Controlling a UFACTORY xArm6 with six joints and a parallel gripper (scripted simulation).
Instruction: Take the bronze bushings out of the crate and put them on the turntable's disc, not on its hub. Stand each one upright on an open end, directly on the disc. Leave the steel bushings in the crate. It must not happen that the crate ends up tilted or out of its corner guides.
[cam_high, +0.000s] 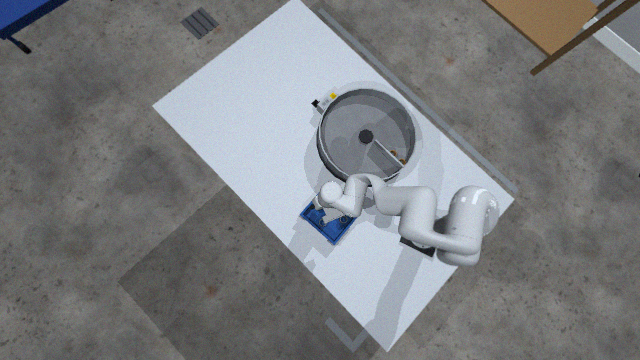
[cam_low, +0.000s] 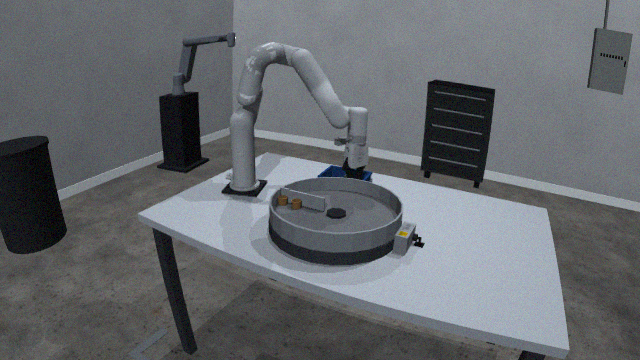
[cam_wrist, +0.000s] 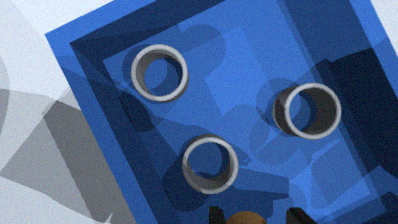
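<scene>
My hand is 40 mm past the blue crate, 30 mm to the right of it and 30 mm above it. Also, from my hand: turntable disc: 350 mm to the right, 30 mm ahead.
</scene>
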